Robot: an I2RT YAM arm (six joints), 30 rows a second.
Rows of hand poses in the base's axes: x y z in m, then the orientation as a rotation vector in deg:
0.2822, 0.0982, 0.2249, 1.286, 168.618, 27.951
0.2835, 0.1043, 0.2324, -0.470, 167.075, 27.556
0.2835, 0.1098, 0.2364, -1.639, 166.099, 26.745
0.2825, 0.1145, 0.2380, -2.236, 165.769, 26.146
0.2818, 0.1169, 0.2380, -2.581, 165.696, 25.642
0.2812, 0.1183, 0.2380, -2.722, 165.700, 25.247
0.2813, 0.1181, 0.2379, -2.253, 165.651, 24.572
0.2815, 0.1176, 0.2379, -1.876, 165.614, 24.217
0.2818, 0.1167, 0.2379, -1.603, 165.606, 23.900
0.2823, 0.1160, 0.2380, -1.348, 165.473, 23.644
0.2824, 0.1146, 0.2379, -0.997, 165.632, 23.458
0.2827, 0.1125, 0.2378, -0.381, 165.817, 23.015
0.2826, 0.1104, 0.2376, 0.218, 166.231, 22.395
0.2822, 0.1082, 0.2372, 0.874, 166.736, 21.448
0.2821, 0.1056, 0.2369, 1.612, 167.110, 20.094
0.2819, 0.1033, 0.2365, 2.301, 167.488, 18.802
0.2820, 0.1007, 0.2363, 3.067, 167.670, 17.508
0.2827, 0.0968, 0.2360, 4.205, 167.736, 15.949
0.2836, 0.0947, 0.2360, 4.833, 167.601, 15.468
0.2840, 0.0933, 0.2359, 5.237, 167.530, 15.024
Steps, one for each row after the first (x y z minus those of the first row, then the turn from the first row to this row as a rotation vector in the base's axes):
0.0013, 0.0061, 0.0075, -0.197, -1.759, 0.888
0.0013, 0.0116, 0.0115, -0.701, -2.952, 1.457
0.0003, 0.0163, 0.0131, -1.101, -3.419, 1.762
-0.0004, 0.0187, 0.0131, -1.450, -3.594, 1.945
-0.0010, 0.0201, 0.0131, -1.723, -3.658, 2.010
-0.0009, 0.0199, 0.0130, -2.147, -3.751, 1.638
-0.0007, 0.0194, 0.0130, -2.362, -3.796, 1.353
-0.0004, 0.0185, 0.0130, -2.559, -3.818, 1.145
0.0001, 0.0178, 0.0131, -2.706, -3.954, 0.934
0.0002, 0.0164, 0.0130, -2.826, -3.785, 0.709
0.0005, 0.0143, 0.0129, -3.108, -3.594, 0.291
0.0004, 0.0122, 0.0127, -3.528, -3.197, -0.091
0.0000, 0.0100, 0.0123, -4.171, -2.739, -0.519
-0.0001, 0.0074, 0.0120, -5.070, -2.435, -1.049
-0.0003, 0.0051, 0.0116, -5.927, -2.114, -1.538
-0.0002, 0.0025, 0.0114, -6.767, -1.964, -2.108
0.0005, -0.0014, 0.0111, -7.755, -1.887, -2.960
0.0014, -0.0035, 0.0111, -8.035, -1.974, -3.432
0.0018, -0.0049, 0.0110, -8.307, -2.023, -3.743

